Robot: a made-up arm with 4 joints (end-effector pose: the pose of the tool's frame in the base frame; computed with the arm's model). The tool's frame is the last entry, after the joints. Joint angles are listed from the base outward.
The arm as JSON. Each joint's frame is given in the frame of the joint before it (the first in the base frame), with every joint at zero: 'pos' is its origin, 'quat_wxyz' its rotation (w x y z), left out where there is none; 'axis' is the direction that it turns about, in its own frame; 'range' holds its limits. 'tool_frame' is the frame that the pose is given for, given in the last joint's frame.
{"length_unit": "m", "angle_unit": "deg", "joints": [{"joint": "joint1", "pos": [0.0, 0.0, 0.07], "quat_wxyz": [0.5, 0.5, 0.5, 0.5], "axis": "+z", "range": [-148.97, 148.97]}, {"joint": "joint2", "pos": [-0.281, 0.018, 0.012], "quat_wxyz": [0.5, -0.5, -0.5, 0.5], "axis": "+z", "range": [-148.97, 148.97]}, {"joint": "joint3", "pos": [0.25, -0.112, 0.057], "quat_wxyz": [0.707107, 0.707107, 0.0, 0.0], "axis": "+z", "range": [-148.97, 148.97]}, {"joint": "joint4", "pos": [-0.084, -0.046, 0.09], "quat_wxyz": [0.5, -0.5, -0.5, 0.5], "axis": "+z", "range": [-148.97, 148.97]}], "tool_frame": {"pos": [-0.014, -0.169, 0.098], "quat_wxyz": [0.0, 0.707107, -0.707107, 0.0]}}
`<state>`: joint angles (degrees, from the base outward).
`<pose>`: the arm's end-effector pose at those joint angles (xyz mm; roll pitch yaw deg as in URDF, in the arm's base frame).
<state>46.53 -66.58 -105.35 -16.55</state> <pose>333.5 -202.3 -485.1 -22.28 47.31 79.04</pose>
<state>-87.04 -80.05 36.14 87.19</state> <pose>81.3 -214.3 388.6 -8.59 -52.92 -161.48</pose>
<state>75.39 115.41 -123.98 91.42</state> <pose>-488.9 -120.0 -332.8 15.48 -26.44 145.53</pose>
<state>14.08 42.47 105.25 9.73</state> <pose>64.1 -289.7 523.6 120.15 -32.66 -6.10</pose>
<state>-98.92 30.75 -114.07 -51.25</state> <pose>188.4 388.4 596.4 155.28 -21.07 -14.85</pose>
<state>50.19 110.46 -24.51 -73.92</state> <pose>-66.8 -325.3 54.2 -72.14 -67.97 42.49</pose>
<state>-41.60 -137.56 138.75 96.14</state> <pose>72.1 -319.9 -101.8 -31.19 4.62 111.39</pose>
